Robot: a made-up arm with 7 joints.
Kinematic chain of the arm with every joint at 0, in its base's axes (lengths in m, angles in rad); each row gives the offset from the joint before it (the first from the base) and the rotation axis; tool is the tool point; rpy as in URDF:
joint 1: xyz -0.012 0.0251 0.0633 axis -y
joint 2: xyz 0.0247 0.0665 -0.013 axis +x
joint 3: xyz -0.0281 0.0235 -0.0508 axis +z
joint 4: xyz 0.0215 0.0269 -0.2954 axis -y
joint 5: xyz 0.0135 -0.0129 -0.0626 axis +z
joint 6: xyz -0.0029 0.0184 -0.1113 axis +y
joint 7: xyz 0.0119 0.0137 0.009 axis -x
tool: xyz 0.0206 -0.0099 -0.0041 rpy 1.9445 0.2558 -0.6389
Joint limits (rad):
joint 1: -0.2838..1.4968
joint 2: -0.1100..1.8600
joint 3: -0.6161..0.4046
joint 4: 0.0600..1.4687
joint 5: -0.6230..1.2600
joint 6: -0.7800..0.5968
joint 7: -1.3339..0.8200
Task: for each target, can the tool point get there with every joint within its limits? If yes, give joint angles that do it. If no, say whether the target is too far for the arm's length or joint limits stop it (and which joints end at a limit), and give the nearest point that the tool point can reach.
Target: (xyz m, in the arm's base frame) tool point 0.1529 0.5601 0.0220
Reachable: yes | joints 0.1410 1.4287 -0.3477 0.6532 0.4732 0.2890 -0.1200
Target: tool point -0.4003 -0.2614 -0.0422
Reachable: no: joint limits stop it (at a limit: joint 1, joint 2, joint 3, joint 4, joint 5) | nearest point 0.0446 -0.0077 -0.2857 | short by 0.567 m
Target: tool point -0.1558 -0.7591 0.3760
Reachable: no: too far | nearest point 0.3183 -0.0291 0.2171 | short by 0.885 m
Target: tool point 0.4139 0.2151 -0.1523
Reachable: yes | joints 0.7364 0.1991 -0.1041 0.6988 -0.2971 0.0512 -0.5442
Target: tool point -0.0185 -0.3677 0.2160
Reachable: no: joint limits stop it (at a limit: joint 1, joint 2, joint 3, joint 4, joint 5, joint 6, joint 7) | nearest point 0.3145 -0.0271 0.2130 | short by 0.476 m
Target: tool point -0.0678 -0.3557 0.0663
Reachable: no: joint limits stop it (at a limit: joint 1, joint 2, joint 3, joint 4, joint 5, joint 7) | nearest point 0.0610 -0.0233 -0.2847 | short by 0.500 m
